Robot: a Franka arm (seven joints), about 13 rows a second.
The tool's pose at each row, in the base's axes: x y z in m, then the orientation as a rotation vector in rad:
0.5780, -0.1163, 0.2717, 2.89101, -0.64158, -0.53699
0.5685, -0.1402, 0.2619, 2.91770, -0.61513, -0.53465
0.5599, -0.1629, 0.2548, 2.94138, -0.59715, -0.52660
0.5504, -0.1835, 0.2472, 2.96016, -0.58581, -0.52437
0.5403, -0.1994, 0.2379, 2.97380, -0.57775, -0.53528
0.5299, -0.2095, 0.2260, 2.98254, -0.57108, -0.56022
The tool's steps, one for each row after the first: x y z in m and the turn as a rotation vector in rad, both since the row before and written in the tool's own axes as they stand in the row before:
0.0053, 0.0232, 0.0138, 0.01653, 0.00173, -0.02372
0.0042, 0.0226, 0.0106, 0.01641, 0.00498, -0.01722
0.0023, 0.0212, 0.0109, 0.01414, 0.00091, -0.01207
0.0002, 0.0170, 0.0124, 0.01085, -0.00765, -0.00929
-0.0014, 0.0115, 0.0148, 0.00741, -0.01661, -0.00774

